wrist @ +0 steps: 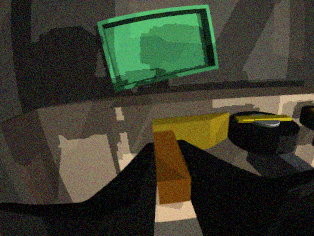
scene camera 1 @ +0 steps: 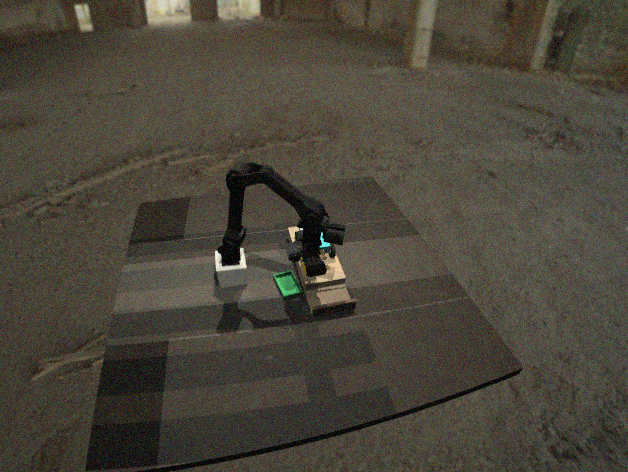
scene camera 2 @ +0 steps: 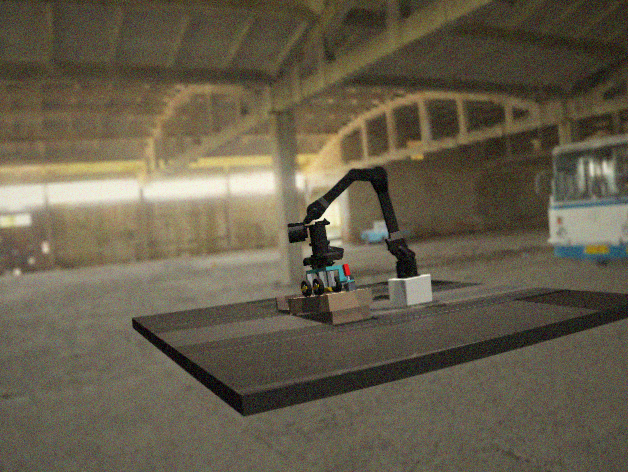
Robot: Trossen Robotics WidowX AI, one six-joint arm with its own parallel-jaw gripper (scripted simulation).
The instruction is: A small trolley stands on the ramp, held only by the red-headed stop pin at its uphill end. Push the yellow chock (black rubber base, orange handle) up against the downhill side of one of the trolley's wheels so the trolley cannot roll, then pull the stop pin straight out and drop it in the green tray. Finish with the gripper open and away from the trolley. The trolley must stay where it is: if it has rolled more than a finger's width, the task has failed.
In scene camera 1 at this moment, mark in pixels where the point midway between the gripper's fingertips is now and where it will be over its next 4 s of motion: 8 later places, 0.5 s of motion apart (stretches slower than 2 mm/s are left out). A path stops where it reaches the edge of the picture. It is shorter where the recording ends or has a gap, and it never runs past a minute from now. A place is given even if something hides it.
The gripper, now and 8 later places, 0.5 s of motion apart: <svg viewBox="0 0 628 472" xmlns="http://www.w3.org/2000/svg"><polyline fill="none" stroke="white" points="308,268 308,267 310,260 313,252 313,228 305,212 304,214 304,217 304,219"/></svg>
